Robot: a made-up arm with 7 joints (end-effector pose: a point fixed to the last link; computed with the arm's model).
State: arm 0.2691 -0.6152 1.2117 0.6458 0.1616 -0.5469 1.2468
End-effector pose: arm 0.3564 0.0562 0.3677 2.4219 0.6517 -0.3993
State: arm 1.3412 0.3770 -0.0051 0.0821 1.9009 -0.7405 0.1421
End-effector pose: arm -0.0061 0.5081 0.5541 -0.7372 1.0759 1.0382
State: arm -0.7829 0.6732 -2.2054 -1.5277 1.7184 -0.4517 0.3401
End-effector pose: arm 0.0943 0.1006 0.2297 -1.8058 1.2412 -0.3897
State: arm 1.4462 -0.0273 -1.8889 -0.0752 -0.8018 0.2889 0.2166
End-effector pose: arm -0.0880 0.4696 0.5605 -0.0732 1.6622 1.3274
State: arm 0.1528 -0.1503 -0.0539 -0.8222 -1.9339 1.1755 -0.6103
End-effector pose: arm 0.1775 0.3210 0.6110 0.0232 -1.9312 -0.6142
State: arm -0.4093 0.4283 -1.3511 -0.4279 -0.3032 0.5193 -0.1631
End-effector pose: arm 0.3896 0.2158 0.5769 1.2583 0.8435 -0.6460
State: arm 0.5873 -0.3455 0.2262 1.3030 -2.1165 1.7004 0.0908
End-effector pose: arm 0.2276 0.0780 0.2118 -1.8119 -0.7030 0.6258
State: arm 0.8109 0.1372 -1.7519 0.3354 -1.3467 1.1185 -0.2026
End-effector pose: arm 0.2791 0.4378 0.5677 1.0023 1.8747 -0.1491
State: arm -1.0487 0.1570 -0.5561 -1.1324 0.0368 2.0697 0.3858
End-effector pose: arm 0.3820 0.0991 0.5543 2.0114 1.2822 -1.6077
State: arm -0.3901 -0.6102 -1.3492 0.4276 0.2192 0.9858 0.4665
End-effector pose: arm 0.4776 0.0490 0.3844 0.9084 0.6229 -1.6177
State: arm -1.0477 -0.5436 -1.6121 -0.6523 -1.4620 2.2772 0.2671
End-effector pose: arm 0.2342 0.2443 0.2754 -0.8748 -1.6305 1.2173
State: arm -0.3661 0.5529 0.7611 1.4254 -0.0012 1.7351 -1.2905
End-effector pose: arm 0.3243 0.0037 0.5442 0.4158 -0.4196 0.6998
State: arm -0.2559 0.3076 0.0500 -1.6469 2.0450 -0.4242 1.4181
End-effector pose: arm -0.2016 0.3045 0.5613 -0.7647 0.1355 1.5813
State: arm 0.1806 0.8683 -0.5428 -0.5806 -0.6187 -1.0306 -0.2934
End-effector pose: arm 0.1796 0.3135 0.7525 0.9851 0.6224 2.0970
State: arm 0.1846 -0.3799 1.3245 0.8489 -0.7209 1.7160 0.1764
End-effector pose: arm 0.0228 0.3341 0.2689 -0.3009 -0.3232 0.9714
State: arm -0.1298 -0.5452 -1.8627 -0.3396 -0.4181 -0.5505 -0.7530
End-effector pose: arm 0.2660 0.2400 0.3094 0.5379 1.7096 -0.3420
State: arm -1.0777 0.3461 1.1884 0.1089 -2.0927 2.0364 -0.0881
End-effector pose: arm 0.2904 -0.0755 0.5709 -0.7087 -1.0823 -2.1965
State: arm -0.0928 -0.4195 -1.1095 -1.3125 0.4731 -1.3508 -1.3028
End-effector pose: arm 0.2251 0.4271 0.4066 0.2965 1.7471 0.6807
